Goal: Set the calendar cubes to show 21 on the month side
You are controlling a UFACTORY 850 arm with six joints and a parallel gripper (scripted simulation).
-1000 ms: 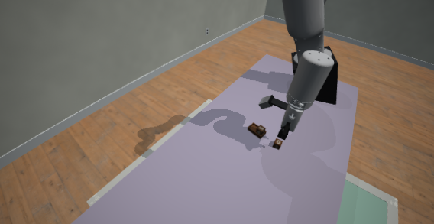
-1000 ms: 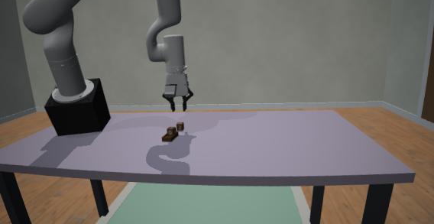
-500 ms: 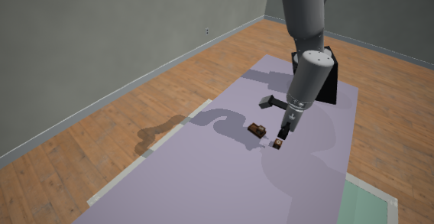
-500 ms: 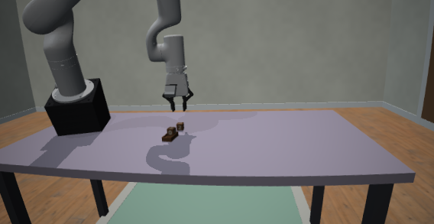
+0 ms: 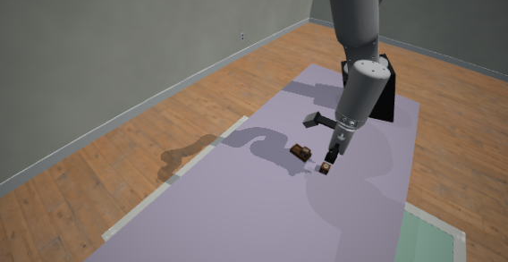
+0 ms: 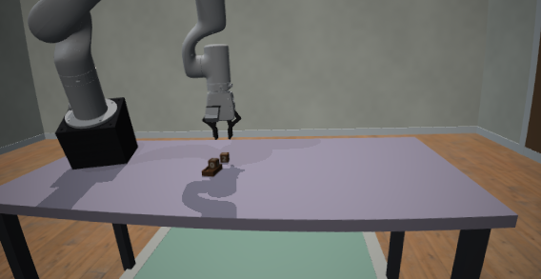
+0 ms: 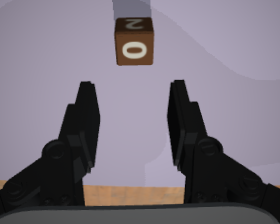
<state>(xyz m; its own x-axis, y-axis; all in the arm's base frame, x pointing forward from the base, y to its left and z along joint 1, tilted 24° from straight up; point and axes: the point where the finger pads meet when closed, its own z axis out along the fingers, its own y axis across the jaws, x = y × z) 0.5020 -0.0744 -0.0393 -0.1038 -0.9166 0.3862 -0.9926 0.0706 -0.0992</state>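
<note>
The brown cube is 90 mm below my hand. Also, from my hand: digit cube: 30 mm behind, 80 mm to the right, 80 mm below; brown tray: 40 mm behind, 100 mm to the right, 100 mm below.
</note>
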